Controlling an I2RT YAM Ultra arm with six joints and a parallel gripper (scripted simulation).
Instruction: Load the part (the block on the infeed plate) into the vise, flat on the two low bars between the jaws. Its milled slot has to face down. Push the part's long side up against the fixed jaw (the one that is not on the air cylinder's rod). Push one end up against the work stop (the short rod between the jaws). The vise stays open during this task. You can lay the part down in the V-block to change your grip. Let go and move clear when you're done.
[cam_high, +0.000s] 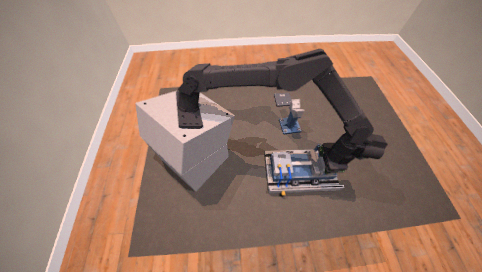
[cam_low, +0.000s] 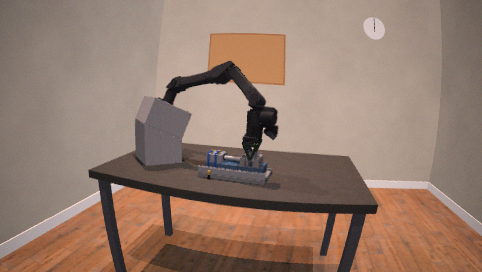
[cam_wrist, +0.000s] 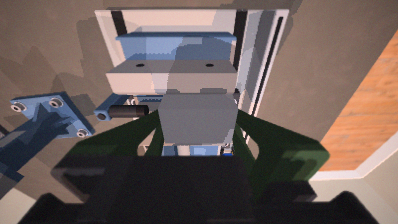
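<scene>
My hand is 1 cm above the part. From my hand the other things lie so: moving jaw: 3 cm to the left, 3 cm behind, 2 cm below; then fixed jaw: 3 cm ahead, 2 cm below, 1 cm to the left; then work stop: 7 cm to the left, 1 cm below, 1 cm ahead.
</scene>
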